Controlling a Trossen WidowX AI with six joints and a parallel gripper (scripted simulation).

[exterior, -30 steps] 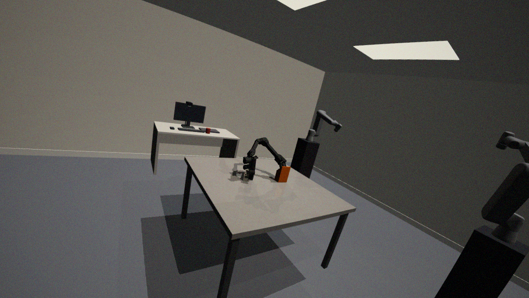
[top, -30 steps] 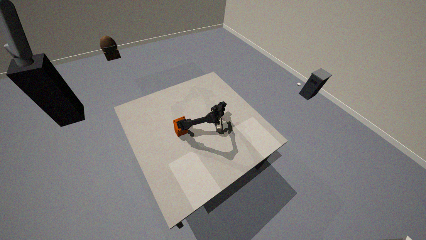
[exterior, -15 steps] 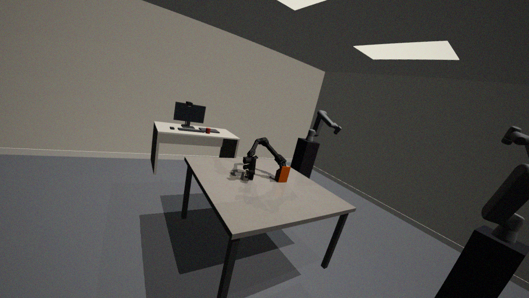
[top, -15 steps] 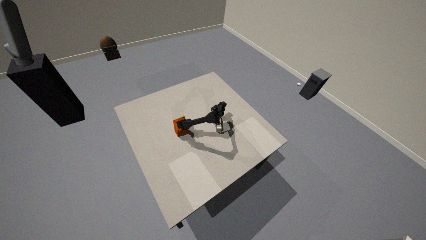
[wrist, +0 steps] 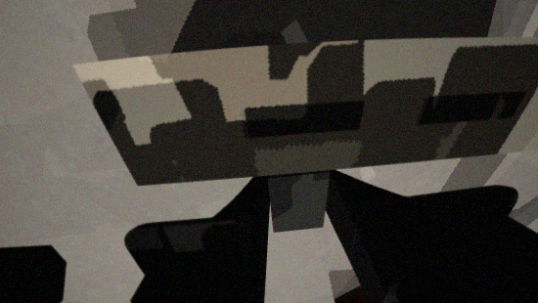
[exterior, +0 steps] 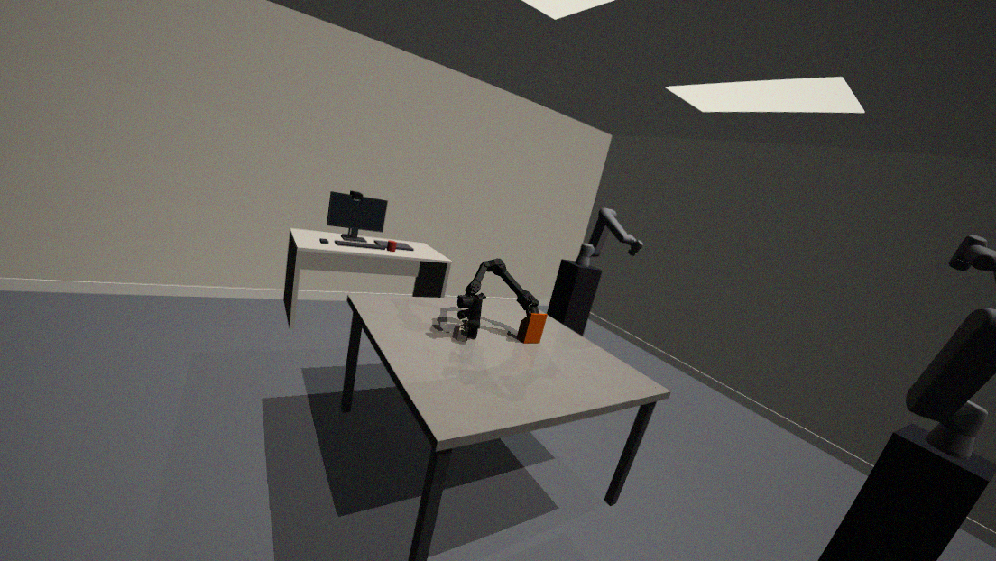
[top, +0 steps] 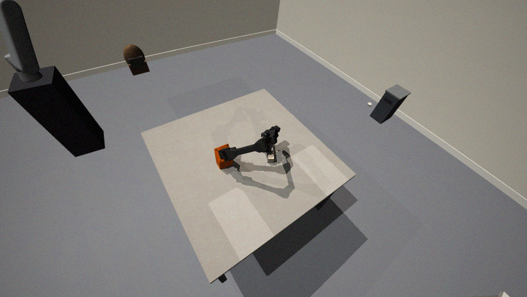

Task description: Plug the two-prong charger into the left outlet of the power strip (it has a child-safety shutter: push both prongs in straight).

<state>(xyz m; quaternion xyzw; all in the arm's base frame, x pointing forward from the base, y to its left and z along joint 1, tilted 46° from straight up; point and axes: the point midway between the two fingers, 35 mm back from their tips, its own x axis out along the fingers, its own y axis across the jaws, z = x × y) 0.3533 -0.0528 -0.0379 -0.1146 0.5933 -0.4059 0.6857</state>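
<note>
My gripper tip is 20 mm short of the black two-prong charger, 10 mm to the left of it and 10 mm below it.
</note>
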